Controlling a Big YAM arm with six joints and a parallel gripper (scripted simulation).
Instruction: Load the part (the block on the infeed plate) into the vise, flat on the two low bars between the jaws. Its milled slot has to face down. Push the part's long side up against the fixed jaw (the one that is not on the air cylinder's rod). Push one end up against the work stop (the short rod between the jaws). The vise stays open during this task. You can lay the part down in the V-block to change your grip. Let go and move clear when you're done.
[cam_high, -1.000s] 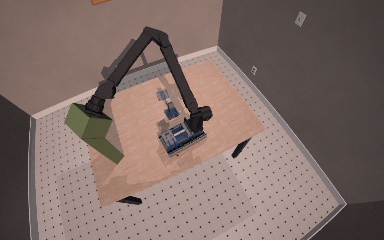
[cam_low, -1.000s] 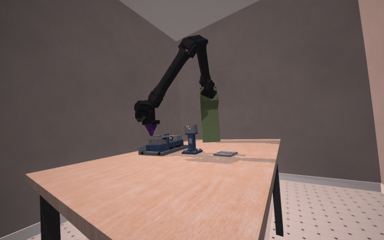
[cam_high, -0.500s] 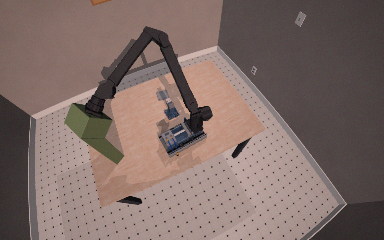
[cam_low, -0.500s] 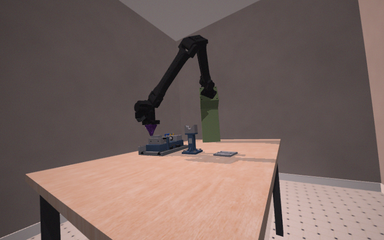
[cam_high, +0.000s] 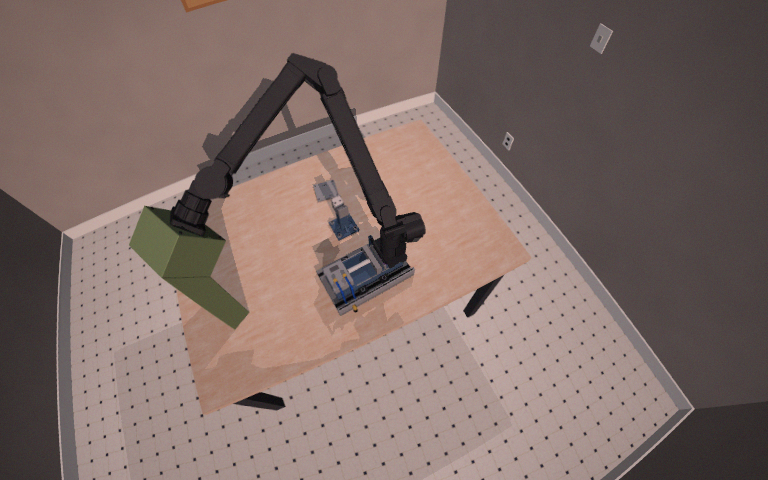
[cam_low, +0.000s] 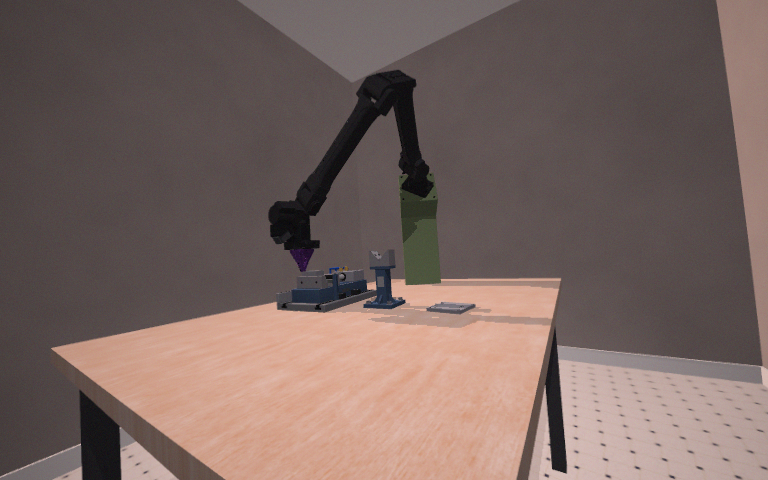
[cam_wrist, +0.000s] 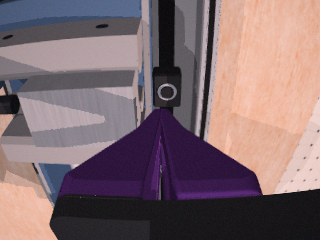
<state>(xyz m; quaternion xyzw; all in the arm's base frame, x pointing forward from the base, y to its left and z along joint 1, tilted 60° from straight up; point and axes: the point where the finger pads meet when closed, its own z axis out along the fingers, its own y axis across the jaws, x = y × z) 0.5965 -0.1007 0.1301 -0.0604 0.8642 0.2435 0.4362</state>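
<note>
The part is 20 mm behind my hand, 40 mm to the left of it and 30 mm below it. Round my hand: fixed jaw 70 mm to the left, 40 mm below; work stop rod 50 mm behind, 90 mm to the left, 30 mm below; moving jaw 60 mm behind, 40 mm to the left, 40 mm below.
</note>
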